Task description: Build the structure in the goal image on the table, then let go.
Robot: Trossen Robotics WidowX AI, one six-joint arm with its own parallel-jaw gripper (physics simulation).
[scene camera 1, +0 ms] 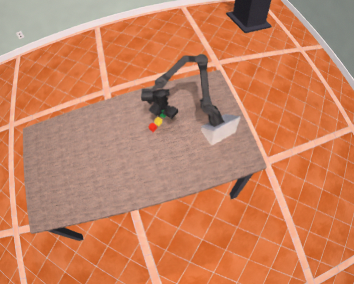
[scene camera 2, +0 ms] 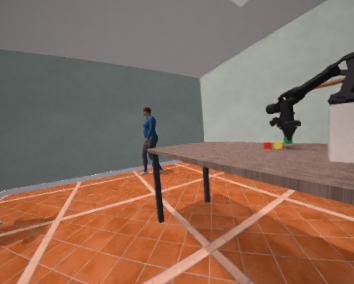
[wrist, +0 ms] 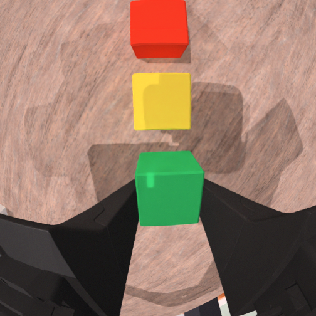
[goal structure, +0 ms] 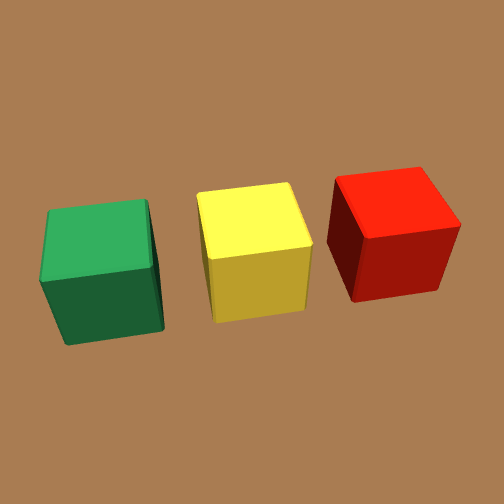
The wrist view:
my gripper: 167, 185
yellow cube: 161, 101
green cube: 169, 185
